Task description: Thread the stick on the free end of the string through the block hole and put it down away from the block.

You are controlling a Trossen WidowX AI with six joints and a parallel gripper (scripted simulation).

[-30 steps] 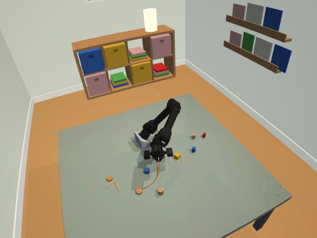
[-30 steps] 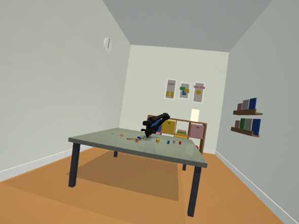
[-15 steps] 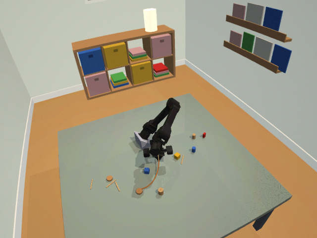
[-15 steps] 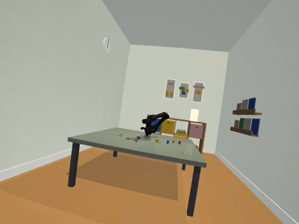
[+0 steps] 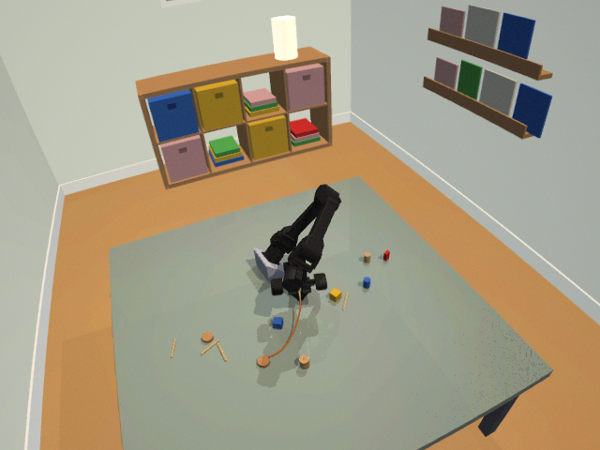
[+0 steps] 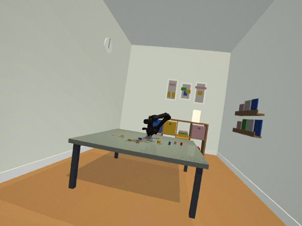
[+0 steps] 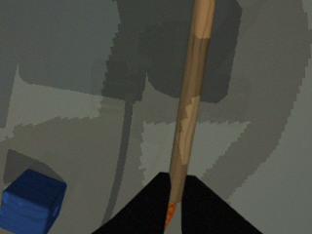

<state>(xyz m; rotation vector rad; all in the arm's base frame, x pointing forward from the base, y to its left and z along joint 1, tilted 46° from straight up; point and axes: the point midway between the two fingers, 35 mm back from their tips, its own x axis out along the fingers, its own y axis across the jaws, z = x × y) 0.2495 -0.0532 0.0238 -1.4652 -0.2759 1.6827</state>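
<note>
Right now the blue cube is 1 cm ahead of my gripper tip, 10 cm to the right of it and 4 cm below it. The rest, counted from my gripper tip: yellow cube (3 cm ahead, 13 cm to the left, 4 cm below); then round wooden button (11 cm ahead, 22 cm to the right, 5 cm below); then thin wooden stick (1 cm behind, 1 cm to the left).
</note>
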